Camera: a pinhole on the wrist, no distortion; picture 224 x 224 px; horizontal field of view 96.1 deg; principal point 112.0 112.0 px. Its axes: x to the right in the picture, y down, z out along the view. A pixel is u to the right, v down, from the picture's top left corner.
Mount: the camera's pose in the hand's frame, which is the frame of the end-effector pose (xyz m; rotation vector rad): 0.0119 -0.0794 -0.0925 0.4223 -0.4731 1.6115
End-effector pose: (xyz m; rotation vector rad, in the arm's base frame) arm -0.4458 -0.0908 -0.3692 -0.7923 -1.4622 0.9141
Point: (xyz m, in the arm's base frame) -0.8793 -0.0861 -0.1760
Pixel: 154.5 81.9
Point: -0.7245 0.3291 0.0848
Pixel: outside the picture
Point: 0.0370 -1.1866 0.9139
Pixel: outside the picture
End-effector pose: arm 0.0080 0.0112 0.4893 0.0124 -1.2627 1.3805
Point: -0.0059 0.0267 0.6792
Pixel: 147.6 26.4
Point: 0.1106 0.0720 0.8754
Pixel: 56.6 10.6
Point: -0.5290 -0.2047 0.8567
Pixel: 208.4 57.2
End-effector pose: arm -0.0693 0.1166 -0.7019 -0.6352 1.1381 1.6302
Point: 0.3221 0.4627 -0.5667
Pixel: 124.5 130.6
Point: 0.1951 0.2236 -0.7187
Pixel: 100.6 129.2
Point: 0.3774 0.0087 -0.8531
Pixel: outside the picture
